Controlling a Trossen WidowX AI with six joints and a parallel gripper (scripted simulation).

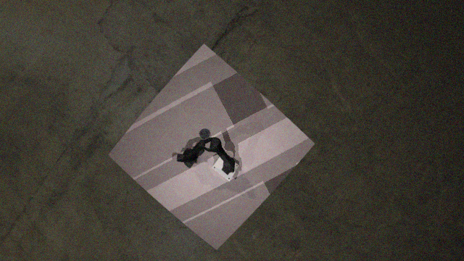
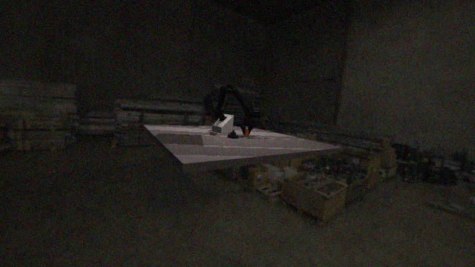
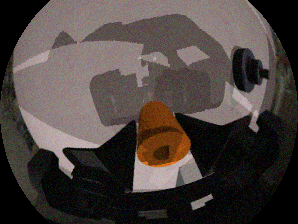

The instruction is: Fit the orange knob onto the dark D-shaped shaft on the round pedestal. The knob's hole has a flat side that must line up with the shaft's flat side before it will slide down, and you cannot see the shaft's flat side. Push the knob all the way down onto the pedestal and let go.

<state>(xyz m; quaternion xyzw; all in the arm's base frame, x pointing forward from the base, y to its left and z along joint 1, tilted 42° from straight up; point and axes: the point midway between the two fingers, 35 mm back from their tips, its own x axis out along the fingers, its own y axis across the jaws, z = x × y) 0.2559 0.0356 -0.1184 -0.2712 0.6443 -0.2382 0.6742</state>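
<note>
The dark pedestal lies 180 mm to the right of my gripper tip, 70 mm ahead of it and 20 mm above it. Round my gripper tip: orange knob: 20 mm above.
</note>
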